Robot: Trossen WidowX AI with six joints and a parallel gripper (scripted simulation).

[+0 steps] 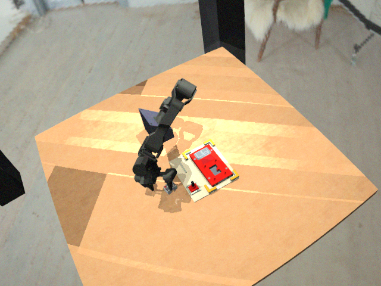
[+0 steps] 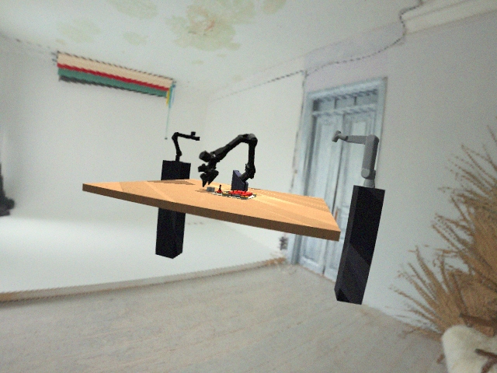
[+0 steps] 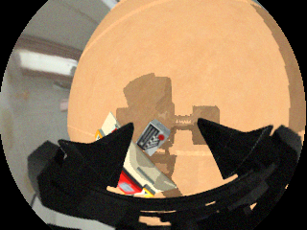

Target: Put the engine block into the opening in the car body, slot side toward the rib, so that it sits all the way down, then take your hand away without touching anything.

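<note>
The engine block lies 40 mm to the left of my gripper tip and 20 mm below it. Round my gripper tip: black upright stick: 120 mm to the left, 50 mm ahead.
</note>
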